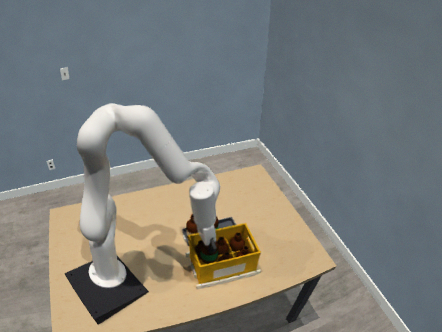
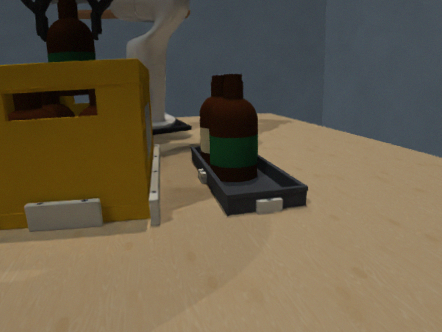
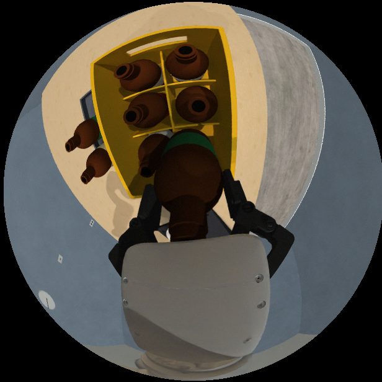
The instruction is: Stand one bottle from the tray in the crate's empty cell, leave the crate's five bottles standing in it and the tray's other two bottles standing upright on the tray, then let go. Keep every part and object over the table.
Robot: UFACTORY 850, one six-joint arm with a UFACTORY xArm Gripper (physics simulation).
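Note:
My gripper (image 1: 210, 243) (image 2: 70, 37) (image 3: 188, 185) is shut on a brown bottle with a green label (image 1: 209, 256) (image 2: 70, 42) (image 3: 187, 172). The bottle is upright, its lower part inside the near-robot end of the yellow crate (image 1: 250, 262) (image 2: 75, 165) (image 3: 111, 130); its label shows partly above the rim, and its base is hidden. Five brown bottles stand in the crate, including one (image 3: 150, 152) beside the held bottle and another (image 3: 196, 104) in the adjoining row. Two bottles (image 2: 233, 150) (image 2: 205, 122) stand upright on the dark tray (image 2: 240, 203) (image 3: 87, 102).
White strips (image 1: 229, 278) (image 2: 155, 185) line the crate's foot on the table (image 1: 150, 200). The tray lies beside the crate, with small white blocks (image 2: 269, 205) at its edges. The arm's black base plate (image 1: 107, 302) is at the table's other end.

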